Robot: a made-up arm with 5 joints.
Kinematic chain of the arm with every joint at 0, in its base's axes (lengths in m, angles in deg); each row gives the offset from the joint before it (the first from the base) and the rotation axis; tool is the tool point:
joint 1: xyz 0 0 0.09 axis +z
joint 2: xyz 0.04 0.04 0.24 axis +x
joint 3: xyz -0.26 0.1 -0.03 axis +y
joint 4: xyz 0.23 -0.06 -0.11 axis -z
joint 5: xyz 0 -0.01 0.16 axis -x
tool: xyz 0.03 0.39 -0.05
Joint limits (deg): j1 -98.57..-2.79 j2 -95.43..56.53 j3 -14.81..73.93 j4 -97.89..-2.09 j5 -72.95..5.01
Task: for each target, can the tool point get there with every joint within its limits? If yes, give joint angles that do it. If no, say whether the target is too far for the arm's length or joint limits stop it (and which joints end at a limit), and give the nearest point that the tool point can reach.
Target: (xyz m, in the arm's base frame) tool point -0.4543 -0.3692 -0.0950
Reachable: no: joint limits stop it (at a limit: joint 2, joint 3, joint 4, joint 5) | nearest point -0.2564 -0.2083 -0.0570 | short by 0.258 m
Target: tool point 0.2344 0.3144 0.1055
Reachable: yes | joints -80.52 -83.84 -6.38 -55.71 -38.17
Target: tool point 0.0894 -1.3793 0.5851
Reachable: no: too far | nearest point 0.1412 -0.2851 0.4676 | short by 1.102 m
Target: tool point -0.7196 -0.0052 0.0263
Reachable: no: joint limits stop it (at a limit: joint 1, joint 2, joint 3) | nearest point -0.3624 0.0544 0.1545 | short by 0.384 m
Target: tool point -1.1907 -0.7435 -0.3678
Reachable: no: too far | nearest point -0.2802 -0.1750 -0.0570 | short by 1.118 m
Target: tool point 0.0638 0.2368 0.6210
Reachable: yes | joints -29.83 40.28 41.18 -37.78 -29.34
